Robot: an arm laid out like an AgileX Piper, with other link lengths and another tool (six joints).
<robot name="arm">
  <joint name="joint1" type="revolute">
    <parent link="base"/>
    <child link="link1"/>
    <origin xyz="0 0 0.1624"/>
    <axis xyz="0 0 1"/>
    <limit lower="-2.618" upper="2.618"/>
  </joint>
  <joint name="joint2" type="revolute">
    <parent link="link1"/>
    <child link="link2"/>
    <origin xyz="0 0 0"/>
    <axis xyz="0 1 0"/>
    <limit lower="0" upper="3.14"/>
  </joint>
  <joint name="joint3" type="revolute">
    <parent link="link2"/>
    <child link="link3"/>
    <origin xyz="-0.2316 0 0.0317"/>
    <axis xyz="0 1 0"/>
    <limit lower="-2.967" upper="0"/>
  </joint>
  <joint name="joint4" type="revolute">
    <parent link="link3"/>
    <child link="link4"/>
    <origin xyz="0.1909 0 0.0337"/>
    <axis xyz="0.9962 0 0.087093"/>
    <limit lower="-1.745" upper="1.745"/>
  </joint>
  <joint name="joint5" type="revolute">
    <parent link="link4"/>
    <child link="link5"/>
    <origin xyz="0 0 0"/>
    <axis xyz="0 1 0"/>
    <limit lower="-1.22" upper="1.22"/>
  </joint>
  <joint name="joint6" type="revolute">
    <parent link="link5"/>
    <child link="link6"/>
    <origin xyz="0.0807 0 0.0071"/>
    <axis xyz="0.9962 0 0.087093"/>
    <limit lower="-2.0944" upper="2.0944"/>
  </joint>
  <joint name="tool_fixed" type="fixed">
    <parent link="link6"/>
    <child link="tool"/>
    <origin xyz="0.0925 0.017 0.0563" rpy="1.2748 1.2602 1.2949"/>
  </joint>
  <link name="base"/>
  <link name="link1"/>
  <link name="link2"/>
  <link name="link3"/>
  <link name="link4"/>
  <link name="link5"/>
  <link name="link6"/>
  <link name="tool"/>
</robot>
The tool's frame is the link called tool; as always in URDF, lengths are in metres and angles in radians.
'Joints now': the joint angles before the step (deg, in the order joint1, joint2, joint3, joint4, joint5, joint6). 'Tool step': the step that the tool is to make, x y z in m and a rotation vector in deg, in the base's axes. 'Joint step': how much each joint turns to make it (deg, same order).
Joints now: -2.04 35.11 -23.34 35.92 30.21 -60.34
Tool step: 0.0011 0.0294 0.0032 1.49 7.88 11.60
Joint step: -0.02 10.02 -7.90 6.93 11.93 -9.01
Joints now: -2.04 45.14 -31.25 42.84 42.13 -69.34
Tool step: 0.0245 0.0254 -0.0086 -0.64 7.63 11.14
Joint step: 3.57 17.62 -9.73 3.09 4.88 -7.61
